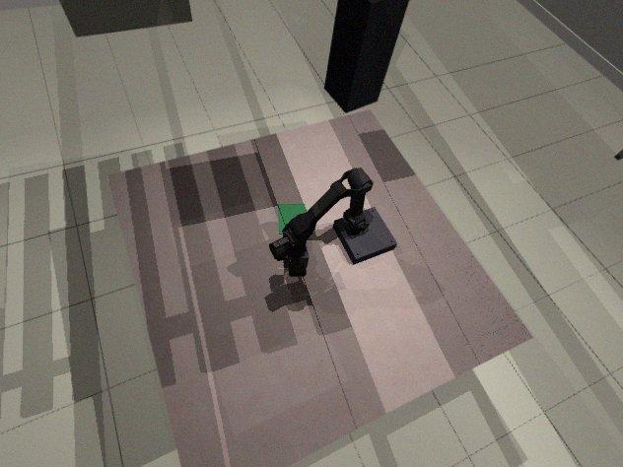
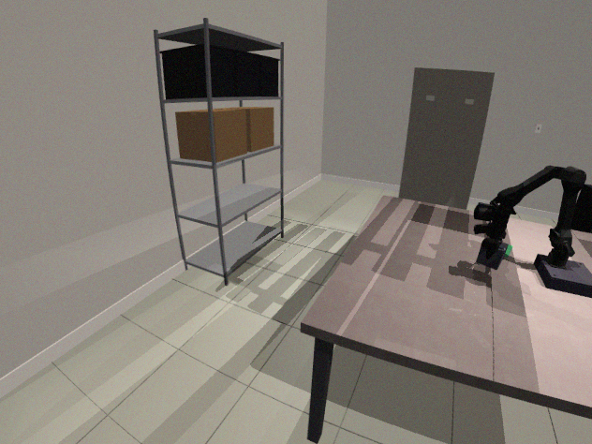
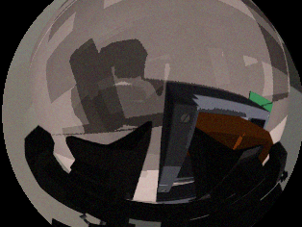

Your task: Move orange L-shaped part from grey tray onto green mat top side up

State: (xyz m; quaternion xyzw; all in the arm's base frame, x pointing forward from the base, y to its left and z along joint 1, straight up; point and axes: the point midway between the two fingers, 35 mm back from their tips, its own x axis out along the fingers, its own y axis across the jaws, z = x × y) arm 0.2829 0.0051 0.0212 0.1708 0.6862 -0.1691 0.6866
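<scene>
The orange L-shaped part is 3 cm behind my gripper tip, 4 cm to the right of it and 1 cm above it. Round my gripper tip: green mat (11 cm behind, 20 cm to the right, 5 cm below).
</scene>
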